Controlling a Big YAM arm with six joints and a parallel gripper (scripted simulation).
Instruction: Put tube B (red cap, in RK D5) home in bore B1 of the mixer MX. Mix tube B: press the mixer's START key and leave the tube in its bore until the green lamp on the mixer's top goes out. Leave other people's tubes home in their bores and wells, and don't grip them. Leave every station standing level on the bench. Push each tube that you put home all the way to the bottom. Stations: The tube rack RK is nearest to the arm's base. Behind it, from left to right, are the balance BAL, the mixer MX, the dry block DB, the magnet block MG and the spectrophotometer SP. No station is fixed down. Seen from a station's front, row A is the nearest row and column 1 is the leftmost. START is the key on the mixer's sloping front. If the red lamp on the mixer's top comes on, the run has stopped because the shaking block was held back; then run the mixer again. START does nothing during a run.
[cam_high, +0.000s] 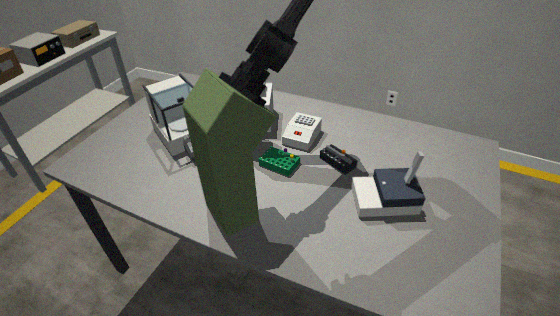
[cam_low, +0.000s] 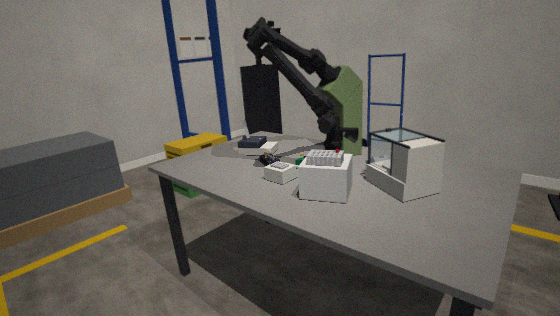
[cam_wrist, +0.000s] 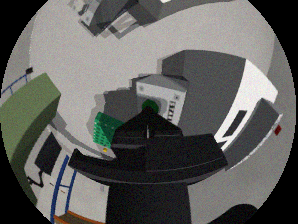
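The green start key is 1 cm below my hand. Round my hand: green rack RK 16 cm to the right, 9 cm behind, 6 cm below; tube B 16 cm ahead, 8 cm to the left, 8 cm above; grey shaking block 18 cm ahead, 7 cm above, 4 cm to the left.
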